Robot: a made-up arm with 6 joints. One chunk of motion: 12 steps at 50 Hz.
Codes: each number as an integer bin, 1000 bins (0 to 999) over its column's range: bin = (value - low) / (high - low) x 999, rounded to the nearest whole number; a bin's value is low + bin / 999 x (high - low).
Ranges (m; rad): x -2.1..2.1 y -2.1..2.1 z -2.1..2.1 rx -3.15..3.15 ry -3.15..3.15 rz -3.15..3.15
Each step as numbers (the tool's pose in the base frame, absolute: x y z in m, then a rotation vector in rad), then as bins.
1 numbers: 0.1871 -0.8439 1.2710 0.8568 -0.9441 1.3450
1 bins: 544 299 802 635 350 713
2 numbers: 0.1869 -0.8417 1.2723 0.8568 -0.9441 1.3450
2 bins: 544 299 802 635 350 713
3 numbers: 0.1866 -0.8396 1.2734 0.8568 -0.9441 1.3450
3 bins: 544 300 802 635 350 713
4 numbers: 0.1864 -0.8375 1.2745 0.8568 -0.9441 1.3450
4 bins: 544 300 803 635 350 713
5 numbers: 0.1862 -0.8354 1.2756 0.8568 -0.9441 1.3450
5 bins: 544 301 803 635 350 713
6 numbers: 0.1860 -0.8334 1.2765 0.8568 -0.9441 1.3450
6 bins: 544 301 803 635 350 713
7 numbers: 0.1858 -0.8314 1.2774 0.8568 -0.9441 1.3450
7 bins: 544 302 803 635 350 713
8 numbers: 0.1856 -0.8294 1.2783 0.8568 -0.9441 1.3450
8 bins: 544 302 804 635 350 713
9 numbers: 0.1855 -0.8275 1.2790 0.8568 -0.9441 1.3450
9 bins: 544 303 804 635 350 713
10 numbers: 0.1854 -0.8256 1.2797 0.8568 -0.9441 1.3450
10 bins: 544 303 804 635 350 713
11 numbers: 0.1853 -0.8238 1.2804 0.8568 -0.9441 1.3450
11 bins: 544 304 804 635 350 713
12 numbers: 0.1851 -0.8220 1.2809 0.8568 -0.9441 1.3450
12 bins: 544 304 804 635 350 713
